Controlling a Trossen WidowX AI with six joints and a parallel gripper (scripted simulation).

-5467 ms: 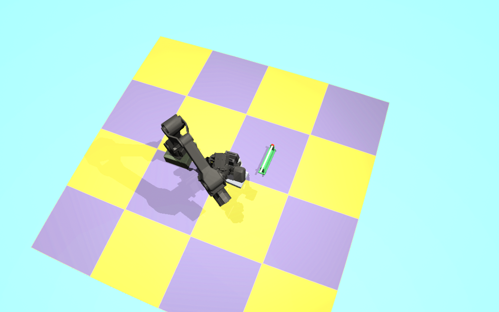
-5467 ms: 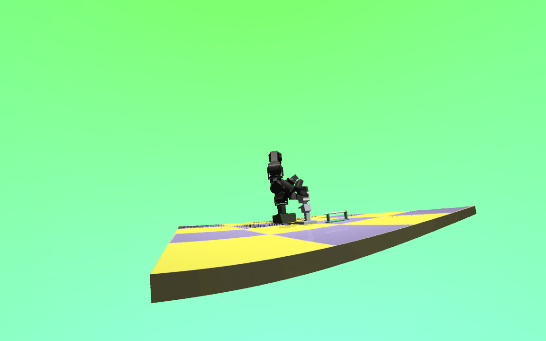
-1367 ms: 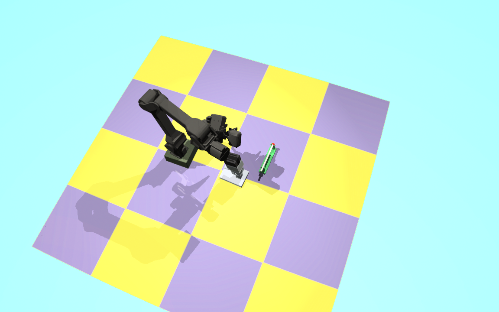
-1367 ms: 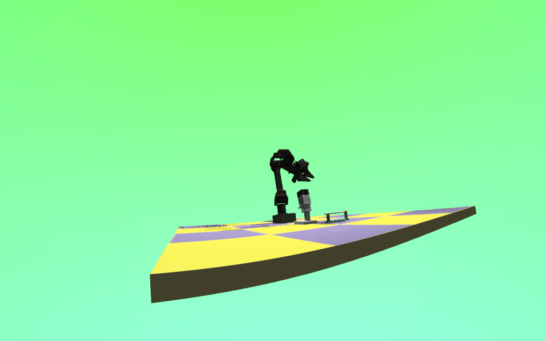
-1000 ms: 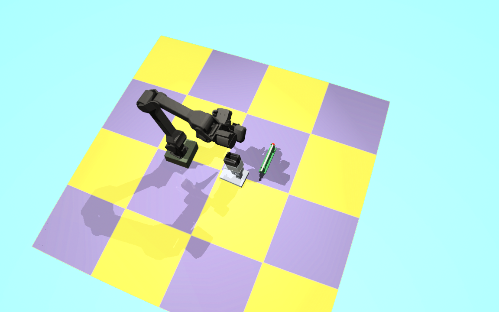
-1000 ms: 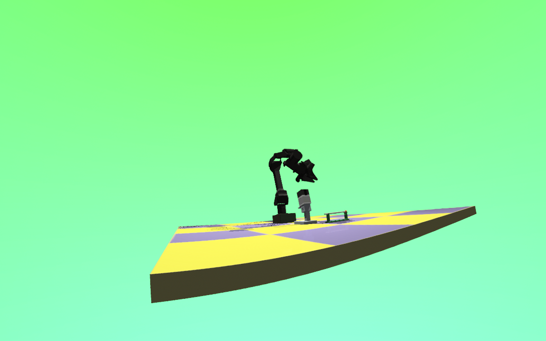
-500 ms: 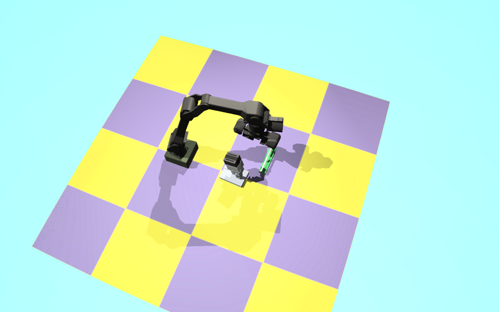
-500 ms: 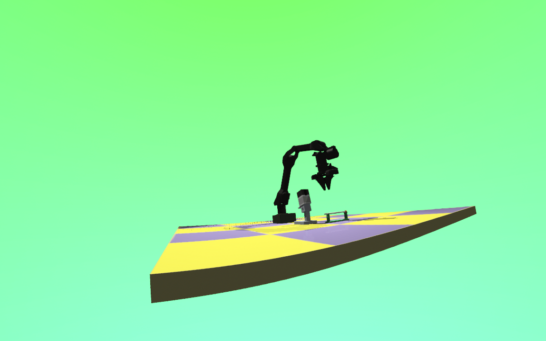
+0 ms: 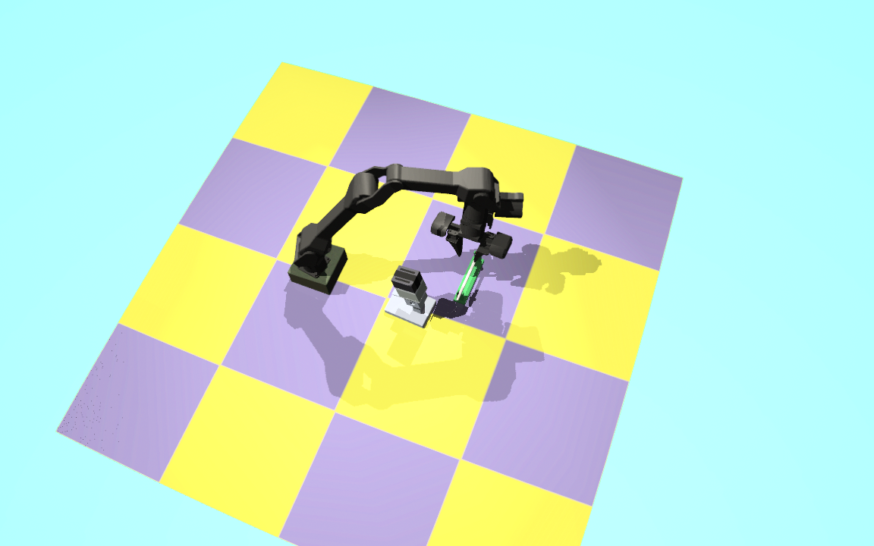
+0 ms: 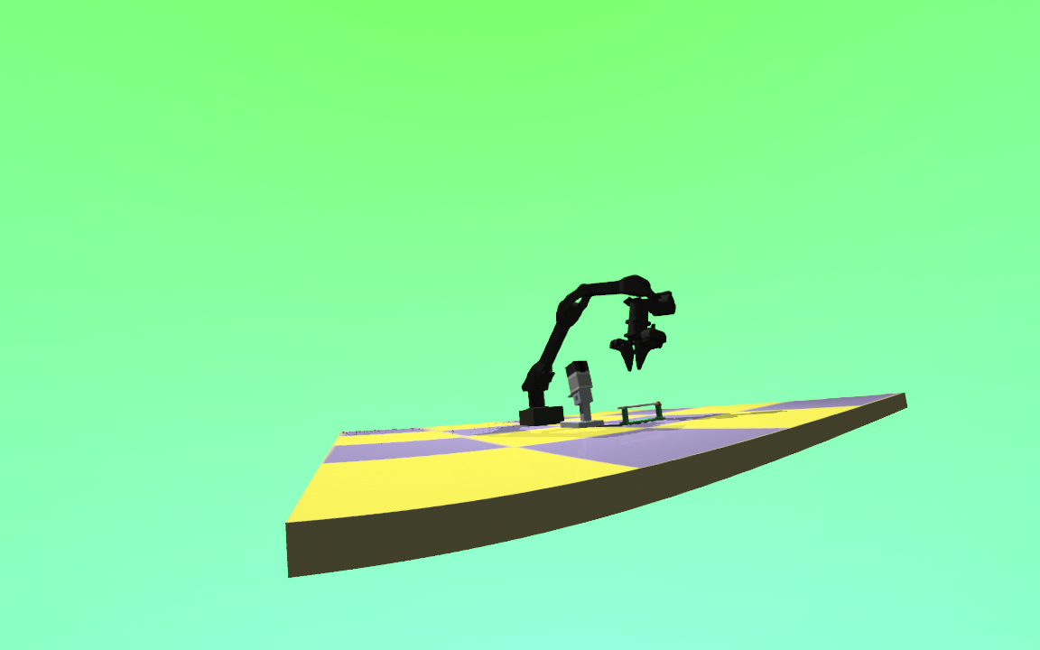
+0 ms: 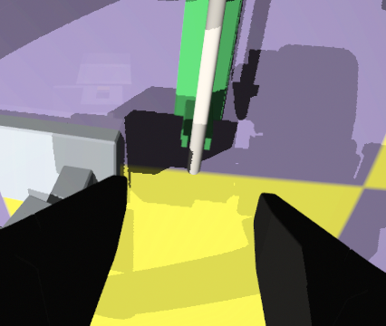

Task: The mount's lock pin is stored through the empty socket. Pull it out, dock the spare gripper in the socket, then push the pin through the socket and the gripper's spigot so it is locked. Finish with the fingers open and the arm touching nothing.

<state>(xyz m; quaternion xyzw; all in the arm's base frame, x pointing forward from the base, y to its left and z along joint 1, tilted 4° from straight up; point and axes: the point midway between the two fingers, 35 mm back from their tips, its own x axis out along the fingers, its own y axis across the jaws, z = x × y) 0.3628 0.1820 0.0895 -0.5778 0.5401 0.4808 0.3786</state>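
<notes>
The green cradle is 120 mm below my gripper tip and 10 mm to the left of it. From my gripper tip the other things lie so: spare gripper (130 mm to the right, 80 mm behind, 20 mm below); then socket (130 mm to the right, 90 mm below, 80 mm behind).
</notes>
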